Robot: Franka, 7 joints.
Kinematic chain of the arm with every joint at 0, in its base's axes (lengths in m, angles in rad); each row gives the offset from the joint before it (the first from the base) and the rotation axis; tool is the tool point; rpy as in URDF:
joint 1: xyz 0 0 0.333 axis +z
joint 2: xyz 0 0 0 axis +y
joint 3: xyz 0 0 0.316 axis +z
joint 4: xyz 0.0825 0 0 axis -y
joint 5: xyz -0.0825 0 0.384 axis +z
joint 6: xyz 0 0 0 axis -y
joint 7: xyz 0.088 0 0 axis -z
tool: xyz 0 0 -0.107 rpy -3.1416 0 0
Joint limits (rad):
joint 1: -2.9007..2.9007
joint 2: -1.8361..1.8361
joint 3: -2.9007..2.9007
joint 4: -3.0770..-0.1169
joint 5: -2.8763..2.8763
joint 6: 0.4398..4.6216
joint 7: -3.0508..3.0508
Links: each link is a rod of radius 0.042 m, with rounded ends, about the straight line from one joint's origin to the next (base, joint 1, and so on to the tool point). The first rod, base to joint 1, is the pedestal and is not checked.
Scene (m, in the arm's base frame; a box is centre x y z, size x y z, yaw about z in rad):
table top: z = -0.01
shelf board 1: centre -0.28 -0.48 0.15 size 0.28 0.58 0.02 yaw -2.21
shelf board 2: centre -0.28 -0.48 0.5 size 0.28 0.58 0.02 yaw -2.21
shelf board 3: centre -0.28 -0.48 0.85 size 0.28 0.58 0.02 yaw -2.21
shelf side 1: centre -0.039 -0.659 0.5 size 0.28 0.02 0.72 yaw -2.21
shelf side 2: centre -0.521 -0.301 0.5 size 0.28 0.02 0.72 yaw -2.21
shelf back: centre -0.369 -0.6 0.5 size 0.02 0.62 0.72 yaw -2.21
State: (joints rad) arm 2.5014 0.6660 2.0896 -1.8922 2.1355 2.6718 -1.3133
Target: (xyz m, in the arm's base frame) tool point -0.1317 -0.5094 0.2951
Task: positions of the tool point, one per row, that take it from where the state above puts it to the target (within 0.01 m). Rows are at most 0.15 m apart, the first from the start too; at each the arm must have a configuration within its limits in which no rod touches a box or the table.
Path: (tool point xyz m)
1: -0.2015 -0.4229 0.6673
2: -0.1497 -0.3523 0.6731
3: -0.1002 -0.2718 0.6711
4: -0.0521 -0.3337 0.5885
5: -0.0219 -0.3687 0.4911
6: -0.0107 -0.3755 0.3898
7: -0.0175 -0.3558 0.2951
8: -0.0546 -0.4102 0.2918
9: -0.0945 -0.4613 0.2910
10: -0.1317 -0.5094 0.2951

